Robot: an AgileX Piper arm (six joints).
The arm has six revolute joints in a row. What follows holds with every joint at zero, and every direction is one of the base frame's. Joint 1 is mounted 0.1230 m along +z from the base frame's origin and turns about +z. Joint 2 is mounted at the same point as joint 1 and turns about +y. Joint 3 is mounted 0.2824 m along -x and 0.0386 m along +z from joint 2 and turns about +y. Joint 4 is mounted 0.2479 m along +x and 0.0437 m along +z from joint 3 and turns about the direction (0.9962, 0, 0.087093). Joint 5 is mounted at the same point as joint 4 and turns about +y. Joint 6 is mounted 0.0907 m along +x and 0.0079 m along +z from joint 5 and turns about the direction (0.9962, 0, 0.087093). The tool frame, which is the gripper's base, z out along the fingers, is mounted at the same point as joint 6; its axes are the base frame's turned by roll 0.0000, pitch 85.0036 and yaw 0.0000 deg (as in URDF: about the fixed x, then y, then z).
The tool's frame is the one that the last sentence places.
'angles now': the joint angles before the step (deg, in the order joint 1, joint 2, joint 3, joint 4, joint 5, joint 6). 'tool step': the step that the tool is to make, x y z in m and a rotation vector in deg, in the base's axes. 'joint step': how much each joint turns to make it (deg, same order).
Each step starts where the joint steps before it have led.
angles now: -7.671 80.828 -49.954 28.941 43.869 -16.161
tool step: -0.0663 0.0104 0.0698 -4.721 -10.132 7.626
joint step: 0.198 -19.236 0.040 -3.865 10.381 -2.188
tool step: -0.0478 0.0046 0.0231 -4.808 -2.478 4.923
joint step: 0.032 -10.396 0.005 -3.658 8.590 -1.767
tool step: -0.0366 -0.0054 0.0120 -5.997 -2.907 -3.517
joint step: -0.026 -8.310 0.127 -7.866 3.493 4.353
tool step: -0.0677 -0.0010 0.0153 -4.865 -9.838 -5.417
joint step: 0.035 -15.479 -0.004 -7.052 4.319 5.116
